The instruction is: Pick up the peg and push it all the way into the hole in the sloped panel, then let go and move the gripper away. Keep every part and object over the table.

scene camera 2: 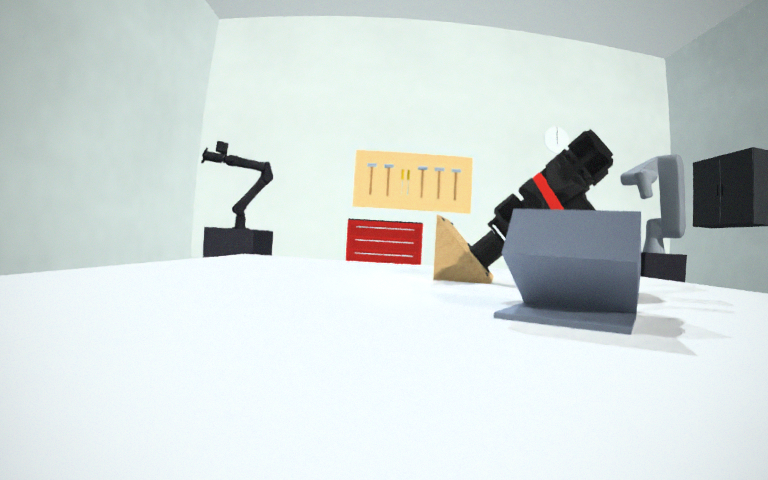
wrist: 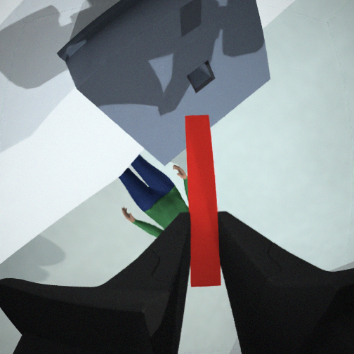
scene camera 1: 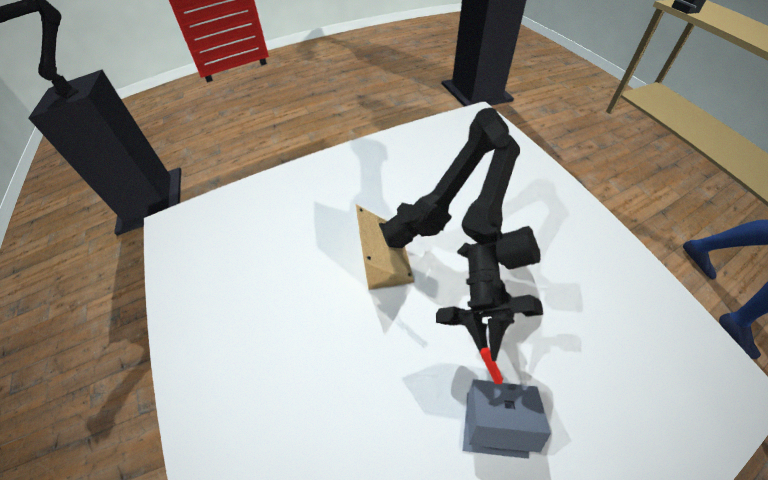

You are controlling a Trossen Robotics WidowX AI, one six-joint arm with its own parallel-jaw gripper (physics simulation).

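Frame: origin at the arm's base, x ahead, y left, z up, level; centimetres.
Seen in the pictures: gripper, fingertip midpoint: (scene camera 2: pixel 547 191) (scene camera 1: pixel 489 361); arm's base at its link origin: (scene camera 2: pixel 477 258) (scene camera 1: pixel 391 236).
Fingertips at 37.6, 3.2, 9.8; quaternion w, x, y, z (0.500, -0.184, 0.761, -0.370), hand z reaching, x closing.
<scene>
Pixels of each thing's top centre, then the offset from my fingertips to it, as dx, dy, dz. Level surfaces: height alone.
- red peg at its top centre: (scene camera 2: pixel 551 170) (scene camera 1: pixel 497 361) +0.8, +0.2, +2.6
- grey block with the sloped panel, top centre: (scene camera 2: pixel 579 212) (scene camera 1: pixel 514 413) +9.6, +0.7, -3.3
- white table at its surface level: dz -14.1
The red peg (scene camera 1: pixel 494 370) (scene camera 2: pixel 548 191) (wrist: pixel 201 175) is held tilted between the fingertips. My gripper (scene camera 1: pixel 489 352) (wrist: pixel 202 220) is shut on it near its rear part, and its free end points toward the grey block. The grey block with the sloped panel (scene camera 1: pixel 501 421) (scene camera 2: pixel 572 271) (wrist: pixel 130 85) stands on the table. Its square hole (scene camera 1: pixel 509 404) (wrist: pixel 201 76) shows in scene camera 1 and lies beyond the peg's free end in the wrist view. The peg is outside the hole. In scene camera 2 the block hides the peg's lower end and the hole.
The white table (scene camera 1: pixel 254 339) (scene camera 2: pixel 226 367) bears a wooden wedge mount (scene camera 1: pixel 379 257) (scene camera 2: pixel 455 257) that carries the arm's base. A person (wrist: pixel 167 205) is beyond the table edge in the wrist view. Dark pedestals (scene camera 1: pixel 101 147) (scene camera 1: pixel 488 50) stand on the floor behind the table.
</scene>
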